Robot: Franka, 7 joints.
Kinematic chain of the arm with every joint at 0, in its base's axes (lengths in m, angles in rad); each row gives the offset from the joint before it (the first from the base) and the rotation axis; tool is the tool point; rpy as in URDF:
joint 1: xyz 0 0 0.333 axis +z
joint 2: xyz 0 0 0 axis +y
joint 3: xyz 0 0 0.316 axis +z
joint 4: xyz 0.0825 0 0 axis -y
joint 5: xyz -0.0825 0 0.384 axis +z
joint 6: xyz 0 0 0 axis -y
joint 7: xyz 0.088 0 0 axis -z
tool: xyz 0 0 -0.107 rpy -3.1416 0 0
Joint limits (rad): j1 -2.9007..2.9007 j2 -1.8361..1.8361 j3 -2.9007..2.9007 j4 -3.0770..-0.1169 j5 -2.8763..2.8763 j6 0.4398..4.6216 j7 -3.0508..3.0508
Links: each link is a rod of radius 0.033 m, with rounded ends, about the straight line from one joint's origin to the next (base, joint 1, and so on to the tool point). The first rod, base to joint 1, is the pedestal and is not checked.
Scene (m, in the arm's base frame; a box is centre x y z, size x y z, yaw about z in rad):
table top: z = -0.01
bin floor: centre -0.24 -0.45 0 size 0.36 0.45 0.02 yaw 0.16
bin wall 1: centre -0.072 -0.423 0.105 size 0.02 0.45 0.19 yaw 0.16
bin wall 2: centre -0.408 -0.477 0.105 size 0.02 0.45 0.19 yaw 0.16
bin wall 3: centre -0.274 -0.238 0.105 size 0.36 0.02 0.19 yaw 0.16
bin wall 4: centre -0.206 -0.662 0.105 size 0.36 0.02 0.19 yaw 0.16
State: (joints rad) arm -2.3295 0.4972 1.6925 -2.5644 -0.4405 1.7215 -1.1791
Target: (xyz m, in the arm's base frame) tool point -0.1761 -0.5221 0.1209
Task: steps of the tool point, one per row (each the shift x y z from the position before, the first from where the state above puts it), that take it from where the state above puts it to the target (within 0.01 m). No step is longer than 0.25 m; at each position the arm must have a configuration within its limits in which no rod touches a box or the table.
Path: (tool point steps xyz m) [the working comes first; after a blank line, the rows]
Joints at the target: -2.7377 0.9247 0.8763 -1.9258 -0.5852 1.9490 -1.1791
Straight joint move there: touches bin wall 1.

1: -0.0802 -0.1631 0.0184
2: -0.1646 -0.1189 0.0309
3: -0.2172 -0.0337 0.0498
4: -0.0163 -0.0085 -0.1078
5: 0.0163 0.0085 -0.1232

